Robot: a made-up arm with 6 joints.
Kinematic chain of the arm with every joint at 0, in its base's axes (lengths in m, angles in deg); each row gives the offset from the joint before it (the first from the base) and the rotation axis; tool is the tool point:
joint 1: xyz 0 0 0.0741 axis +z
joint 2: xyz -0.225 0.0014 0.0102 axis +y
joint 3: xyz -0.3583 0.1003 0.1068 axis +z
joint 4: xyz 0 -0.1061 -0.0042 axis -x
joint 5: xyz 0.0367 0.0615 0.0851 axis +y
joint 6: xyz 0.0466 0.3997 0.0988 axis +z
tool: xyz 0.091 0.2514 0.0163
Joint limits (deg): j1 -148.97..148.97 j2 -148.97..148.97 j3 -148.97..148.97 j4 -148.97..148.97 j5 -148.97..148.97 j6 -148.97..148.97
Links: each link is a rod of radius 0.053 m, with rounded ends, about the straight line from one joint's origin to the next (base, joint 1, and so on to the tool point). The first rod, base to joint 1, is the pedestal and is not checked.
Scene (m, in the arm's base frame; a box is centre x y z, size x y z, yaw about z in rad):
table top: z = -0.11
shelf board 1: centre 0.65 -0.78 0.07 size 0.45 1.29 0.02 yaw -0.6
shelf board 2: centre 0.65 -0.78 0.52 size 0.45 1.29 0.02 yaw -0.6
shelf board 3: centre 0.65 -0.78 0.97 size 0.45 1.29 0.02 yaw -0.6
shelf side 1: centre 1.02 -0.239 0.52 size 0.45 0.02 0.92 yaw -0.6
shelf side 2: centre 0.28 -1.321 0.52 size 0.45 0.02 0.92 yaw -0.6
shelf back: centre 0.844 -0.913 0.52 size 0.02 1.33 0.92 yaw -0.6
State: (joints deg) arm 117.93 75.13 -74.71 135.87 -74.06 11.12
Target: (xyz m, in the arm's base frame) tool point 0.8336 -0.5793 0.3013
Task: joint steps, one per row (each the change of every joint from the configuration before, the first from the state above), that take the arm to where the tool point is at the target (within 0.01 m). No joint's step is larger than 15 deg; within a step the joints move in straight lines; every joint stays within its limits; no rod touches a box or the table.
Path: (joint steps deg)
1: -1.72 11.28 5.74 -14.67 -2.72 -8.28
2: -1.71 11.29 5.73 -14.67 -2.71 -8.29
3: -1.72 11.28 5.74 -14.66 -2.72 -8.28
4: -1.71 11.29 5.73 -14.67 -2.72 -8.28
5: -1.72 11.28 5.74 -14.67 -2.72 -8.29
6: -1.71 11.29 5.74 -14.67 -2.71 -8.28
7: 8.11 -14.87 -5.54 13.09 5.12 7.29
8: 8.11 -14.87 -5.53 13.09 5.11 7.29
9: 8.12 -14.87 -5.53 13.08 5.12 7.29
10: 8.11 -14.87 -5.53 13.09 5.12 7.29
11: 8.11 -14.87 -5.53 13.09 5.12 7.30

